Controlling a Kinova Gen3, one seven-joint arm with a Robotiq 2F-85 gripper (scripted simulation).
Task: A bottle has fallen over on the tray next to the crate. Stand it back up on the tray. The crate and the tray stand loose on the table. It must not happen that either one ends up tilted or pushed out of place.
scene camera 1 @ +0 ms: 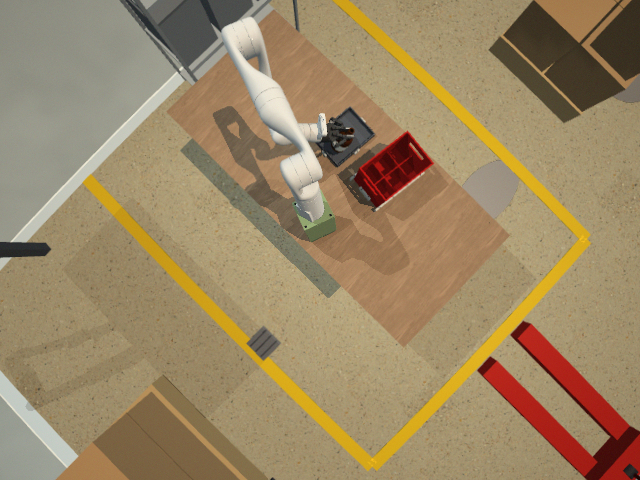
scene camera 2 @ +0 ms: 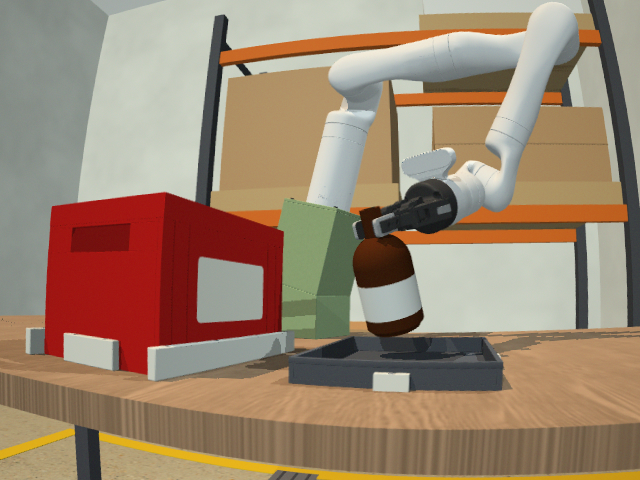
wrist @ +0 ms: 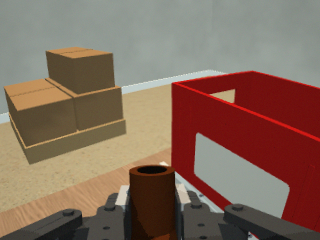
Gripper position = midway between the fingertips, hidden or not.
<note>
In view: my gripper (scene camera 2: 365,230), a brown bottle (scene camera 2: 383,267), a red crate (scene camera 2: 185,272) and a dark grey tray (scene camera 2: 435,363).
The red crate is seen too in scene camera 1 (scene camera 1: 400,163). My gripper is seen too in the wrist view (wrist: 152,199).
</note>
